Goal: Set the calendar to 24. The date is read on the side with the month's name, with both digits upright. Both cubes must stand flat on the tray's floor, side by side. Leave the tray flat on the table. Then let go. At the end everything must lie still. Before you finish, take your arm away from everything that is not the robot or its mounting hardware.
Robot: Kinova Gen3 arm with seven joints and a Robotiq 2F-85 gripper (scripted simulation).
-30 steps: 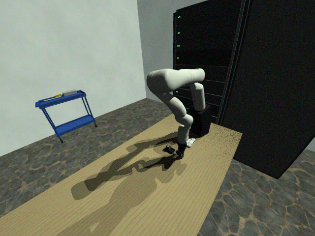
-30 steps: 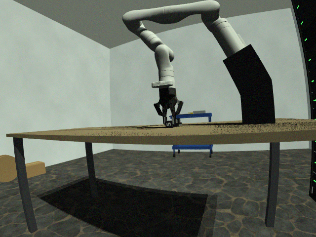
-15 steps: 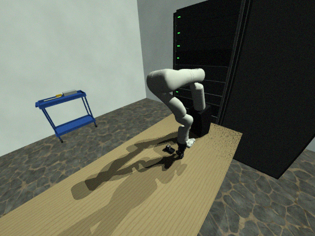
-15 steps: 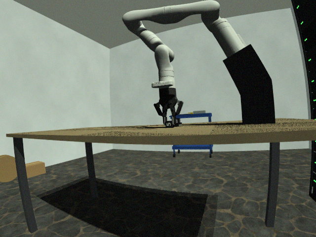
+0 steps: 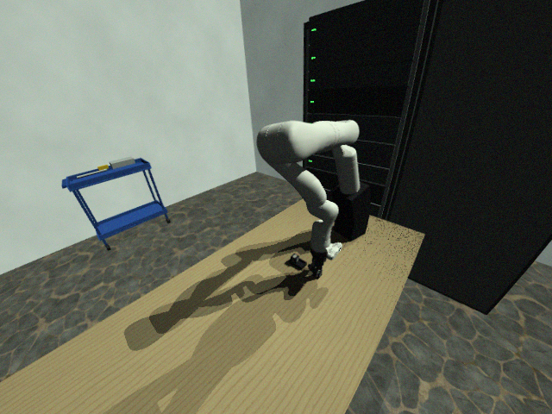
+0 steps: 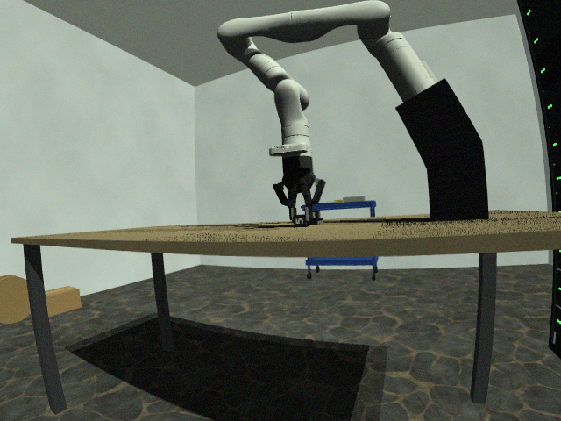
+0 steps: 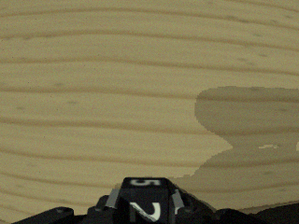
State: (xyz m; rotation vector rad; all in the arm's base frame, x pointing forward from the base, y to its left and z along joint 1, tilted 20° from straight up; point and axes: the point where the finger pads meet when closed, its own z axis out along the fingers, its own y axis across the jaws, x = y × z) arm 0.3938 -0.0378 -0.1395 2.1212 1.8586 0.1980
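The black date cube is 1 cm below my hand. From my hand the other things lie so: black tray 11 cm to the right, 2 cm below, 2 cm behind; then black cube 12 cm to the right, 2 cm behind.
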